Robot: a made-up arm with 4 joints.
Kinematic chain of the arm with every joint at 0, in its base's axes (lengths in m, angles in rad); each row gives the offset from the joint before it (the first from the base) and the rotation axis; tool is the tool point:
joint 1: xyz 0 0 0.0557 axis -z
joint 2: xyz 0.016 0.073 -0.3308 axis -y
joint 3: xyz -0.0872 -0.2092 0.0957 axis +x
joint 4: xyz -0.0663 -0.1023 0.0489 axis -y
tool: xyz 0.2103 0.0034 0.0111
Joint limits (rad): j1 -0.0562..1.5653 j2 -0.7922..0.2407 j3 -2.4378..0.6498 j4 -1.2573..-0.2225
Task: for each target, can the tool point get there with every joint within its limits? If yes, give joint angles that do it. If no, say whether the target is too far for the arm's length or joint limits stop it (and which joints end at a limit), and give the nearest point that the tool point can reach.
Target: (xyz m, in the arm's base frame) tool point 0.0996 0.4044 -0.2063
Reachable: no: joint limits stop it (at a limit: joint 1, joint 2, joint 3, joint 4) | nearest point -0.1261 0.0964 -0.2769 | short by 0.388 m
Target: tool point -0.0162 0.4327 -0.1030
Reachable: no: joint limits stop it (at a limit: joint 1, joint 2, joint 3, joint 4) | nearest point -0.1571 0.1239 -0.0292 | short by 0.347 m
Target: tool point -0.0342 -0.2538 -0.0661
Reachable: yes | joints 0.4494 -0.4650 -1.7466 -1.0374
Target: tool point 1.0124 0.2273 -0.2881
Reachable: no: too far | nearest point 0.1905 -0.0810 -0.1837 | short by 0.884 m
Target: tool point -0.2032 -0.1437 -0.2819
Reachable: yes | joints 0.8799 -0.2615 -0.1110 -1.0074
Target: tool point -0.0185 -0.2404 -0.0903
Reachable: yes | joints 0.7449 -0.6555 -1.9912 -0.8538
